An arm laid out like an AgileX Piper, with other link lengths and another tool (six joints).
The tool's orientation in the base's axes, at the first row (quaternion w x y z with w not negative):
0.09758, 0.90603, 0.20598, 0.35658
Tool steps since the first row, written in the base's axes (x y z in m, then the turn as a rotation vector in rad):
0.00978, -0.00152, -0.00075, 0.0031, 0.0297, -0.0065
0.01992, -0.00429, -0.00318, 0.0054, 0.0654, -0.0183
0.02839, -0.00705, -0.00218, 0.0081, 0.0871, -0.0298
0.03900, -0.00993, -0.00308, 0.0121, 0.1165, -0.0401
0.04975, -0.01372, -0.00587, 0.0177, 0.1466, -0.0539
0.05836, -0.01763, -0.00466, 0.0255, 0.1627, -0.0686
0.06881, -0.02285, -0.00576, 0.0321, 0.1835, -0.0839
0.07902, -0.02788, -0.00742, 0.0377, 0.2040, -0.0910
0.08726, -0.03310, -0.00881, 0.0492, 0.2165, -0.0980
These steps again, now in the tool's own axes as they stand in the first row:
0.00534, 0.00409, 0.00730, 0.0113, -0.0278, 0.0060
0.00934, 0.00886, 0.01611, 0.0214, -0.0629, 0.0150
0.01432, 0.01423, 0.02128, 0.0259, -0.0852, 0.0246
0.01951, 0.01974, 0.02930, 0.0353, -0.1137, 0.0340
0.02324, 0.02550, 0.03882, 0.0440, -0.1434, 0.0469
0.02794, 0.03201, 0.04397, 0.0473, -0.1603, 0.0625
0.03186, 0.03951, 0.05210, 0.0516, -0.1818, 0.0775
0.03538, 0.04658, 0.06046, 0.0601, -0.2008, 0.0859
0.03767, 0.05331, 0.06728, 0.0690, -0.2108, 0.0985

